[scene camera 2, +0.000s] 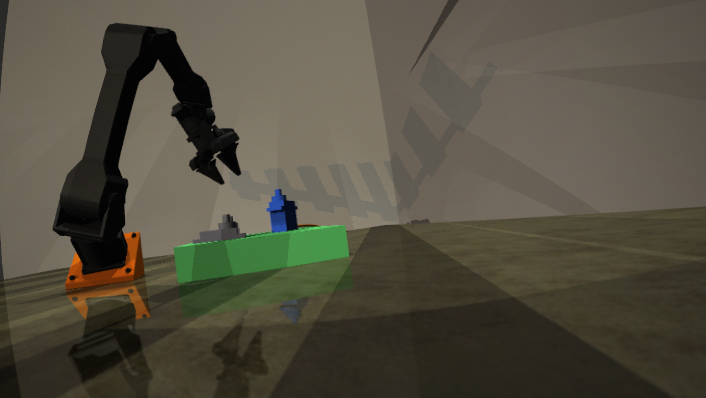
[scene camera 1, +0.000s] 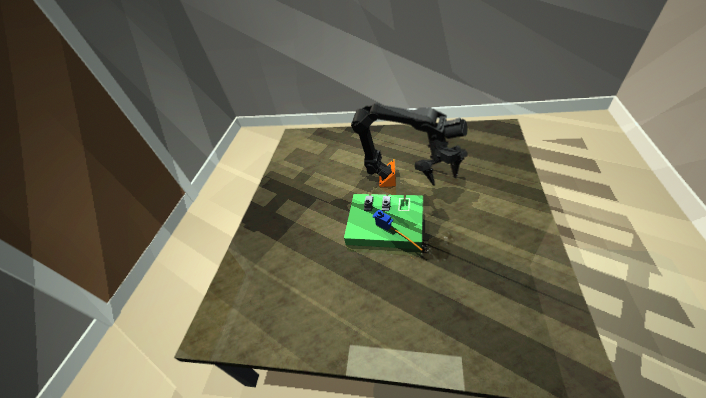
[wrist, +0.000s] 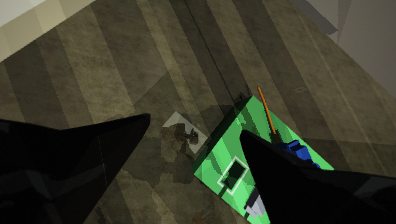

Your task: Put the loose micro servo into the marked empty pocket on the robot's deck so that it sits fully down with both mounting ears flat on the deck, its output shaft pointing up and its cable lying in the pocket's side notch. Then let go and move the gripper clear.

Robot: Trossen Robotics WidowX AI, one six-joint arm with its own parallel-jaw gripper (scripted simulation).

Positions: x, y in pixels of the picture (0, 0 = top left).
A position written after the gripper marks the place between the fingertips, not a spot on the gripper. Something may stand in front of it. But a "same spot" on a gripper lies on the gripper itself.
gripper: scene camera 2; scene camera 1 444, 181; wrist
same spot on gripper: (wrist: 72, 168) = (scene camera 2: 211, 164)
